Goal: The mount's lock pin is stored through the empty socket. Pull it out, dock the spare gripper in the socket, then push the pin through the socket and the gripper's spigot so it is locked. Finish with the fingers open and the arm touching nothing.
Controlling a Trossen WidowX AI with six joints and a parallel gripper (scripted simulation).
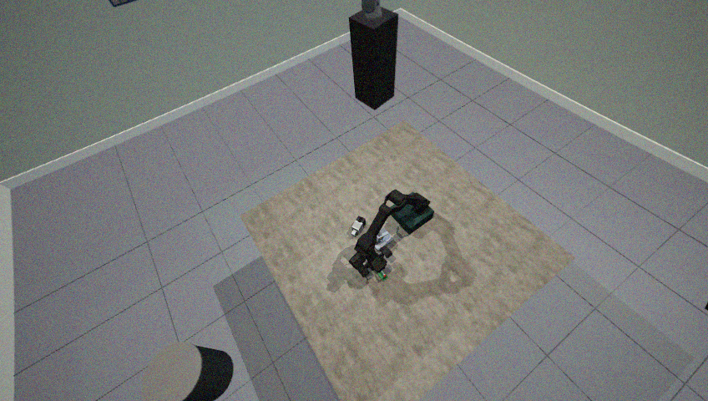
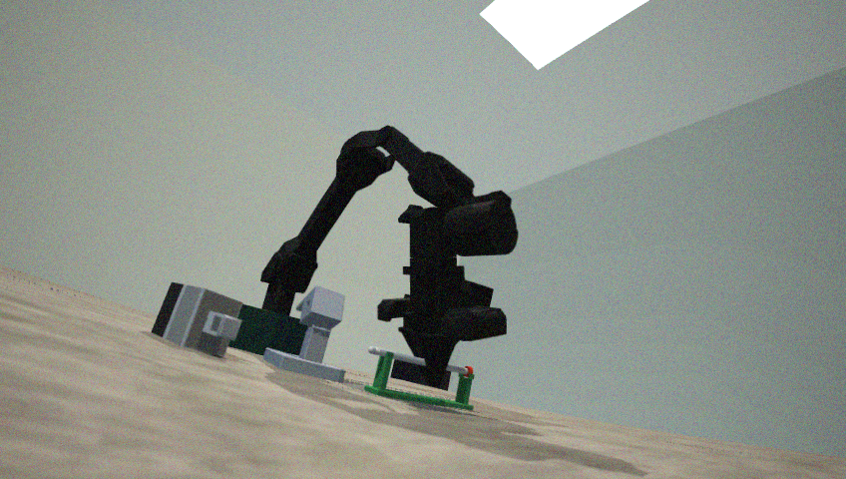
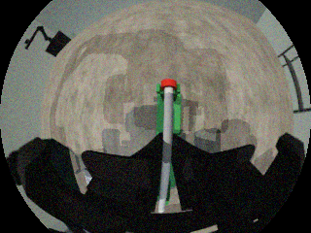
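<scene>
The rack is 10 mm to the right of my gripper tip. From my gripper tip the other things lie so: socket 120 mm behind, 110 mm to the right, 30 mm above; then spare gripper 260 mm to the right, 90 mm behind, 10 mm above.
</scene>
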